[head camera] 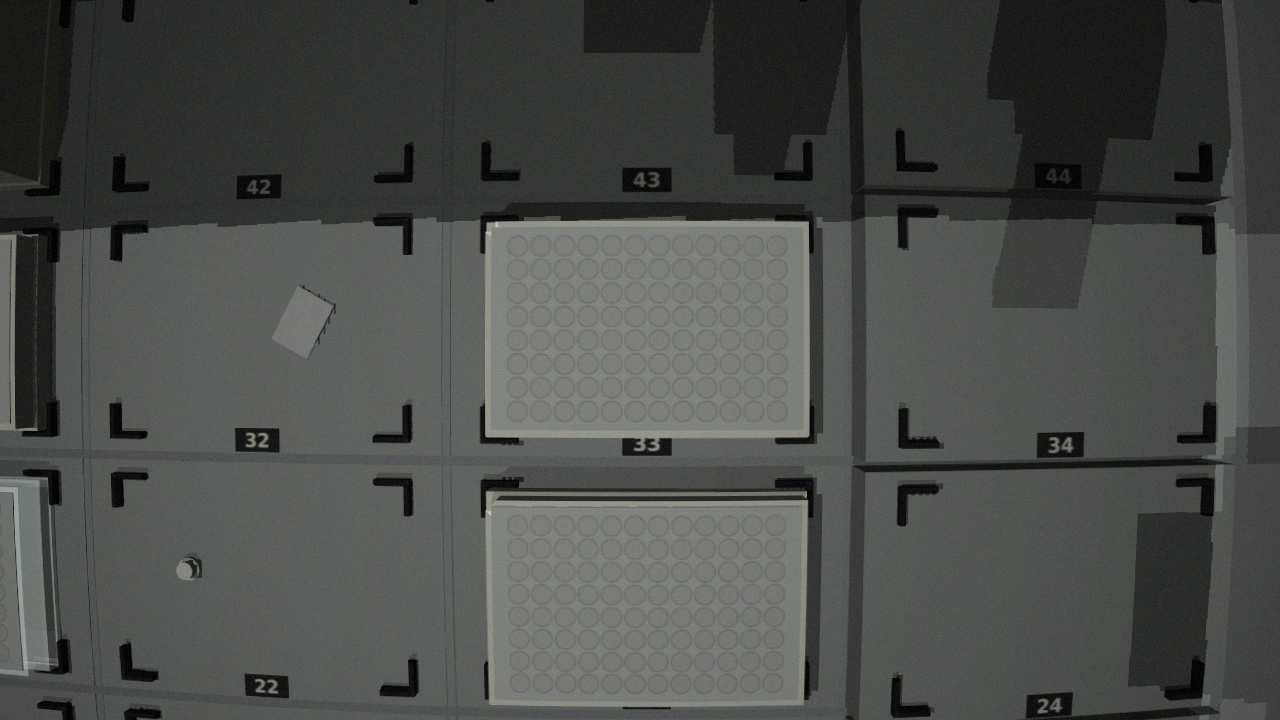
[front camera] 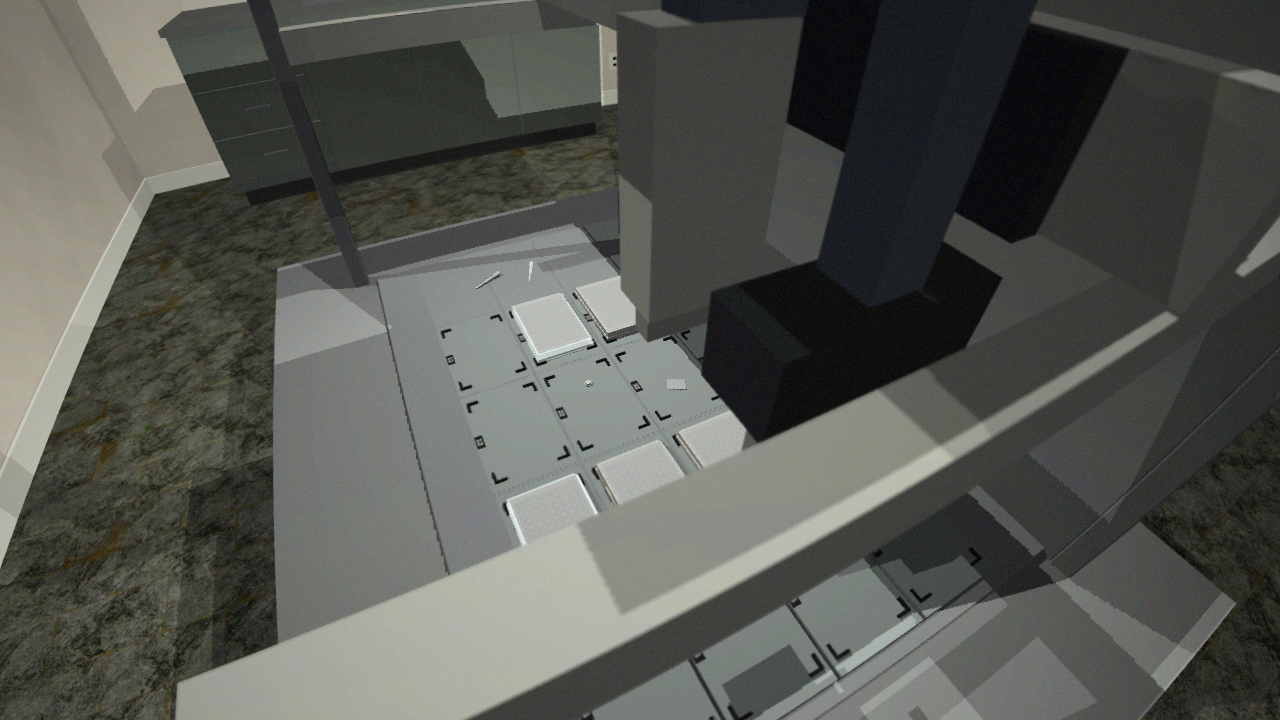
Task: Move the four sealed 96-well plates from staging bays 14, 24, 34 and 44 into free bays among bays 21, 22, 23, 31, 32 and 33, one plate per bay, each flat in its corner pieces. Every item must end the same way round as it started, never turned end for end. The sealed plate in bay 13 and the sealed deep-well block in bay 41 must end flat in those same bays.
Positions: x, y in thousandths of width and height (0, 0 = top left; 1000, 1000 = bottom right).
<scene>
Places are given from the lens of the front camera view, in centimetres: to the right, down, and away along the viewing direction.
sealed plate (front camera: 429, 706): -10, 16, 56
sealed plate (front camera: 479, 435): -4, -7, 80
sealed plate (front camera: 431, 456): -13, -5, 78
sealed plate (front camera: 554, 615): 8, 10, 63
</scene>
